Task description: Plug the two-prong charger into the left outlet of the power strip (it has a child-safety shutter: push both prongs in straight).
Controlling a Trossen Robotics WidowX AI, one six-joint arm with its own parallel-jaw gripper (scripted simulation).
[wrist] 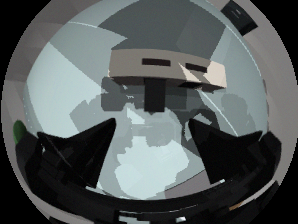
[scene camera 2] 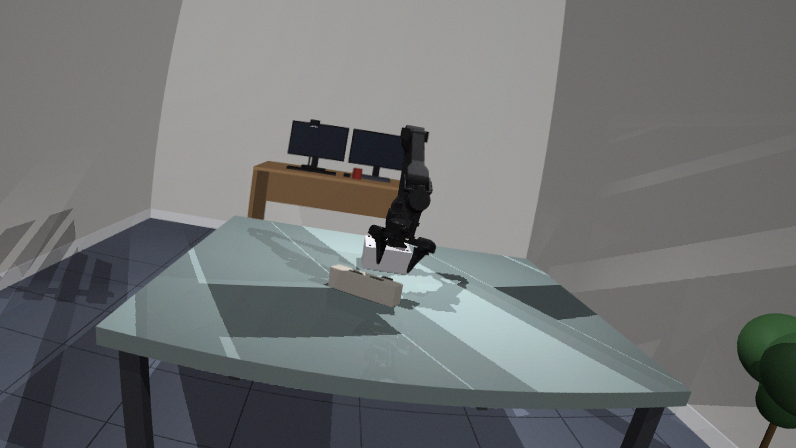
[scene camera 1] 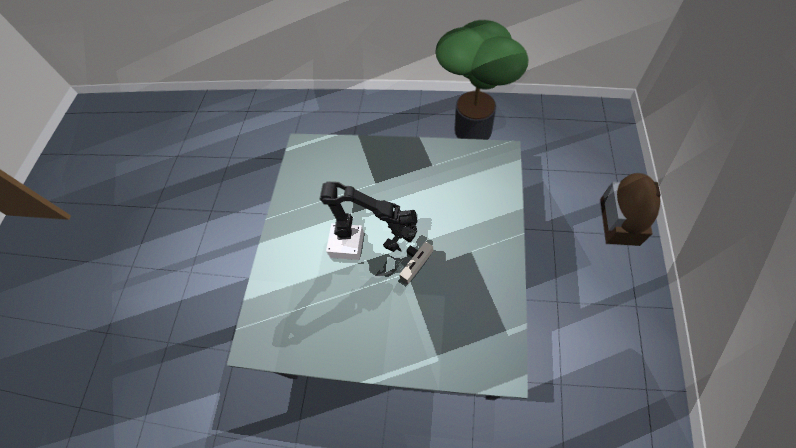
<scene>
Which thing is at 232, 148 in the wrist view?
My gripper.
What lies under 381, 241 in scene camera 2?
My gripper.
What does my gripper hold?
Nothing.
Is my gripper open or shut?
Open.
</scene>
